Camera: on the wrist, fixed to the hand. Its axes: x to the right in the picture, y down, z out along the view.
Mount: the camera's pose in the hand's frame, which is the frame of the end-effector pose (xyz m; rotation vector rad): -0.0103 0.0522 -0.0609 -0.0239 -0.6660 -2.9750
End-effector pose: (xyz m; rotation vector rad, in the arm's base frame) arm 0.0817 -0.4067 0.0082 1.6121 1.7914 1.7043
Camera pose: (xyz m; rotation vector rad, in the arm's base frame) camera 0.0693 -0.4638 0.0641 -0.9776 1.1866 -0.4000
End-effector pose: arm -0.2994 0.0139 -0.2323 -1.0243 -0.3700 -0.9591
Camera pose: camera -0.2722 -0.0235 -0.2987 -0.1037 1.5551 1.6161
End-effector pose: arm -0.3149 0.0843 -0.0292 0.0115 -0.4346 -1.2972
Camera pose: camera -0.2493 0.0945 -0.0753 -0.1375 0.3921 1.8282
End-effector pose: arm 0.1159 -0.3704 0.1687 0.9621 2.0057 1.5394
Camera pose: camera 0.0939 -0.4105 0.2354 -1.2635 0.7105 -0.5660
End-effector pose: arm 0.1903 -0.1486 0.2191 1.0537 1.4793 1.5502
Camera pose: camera 0.1398 -0.1854 0.2705 -0.9092 0.7511 -0.9139
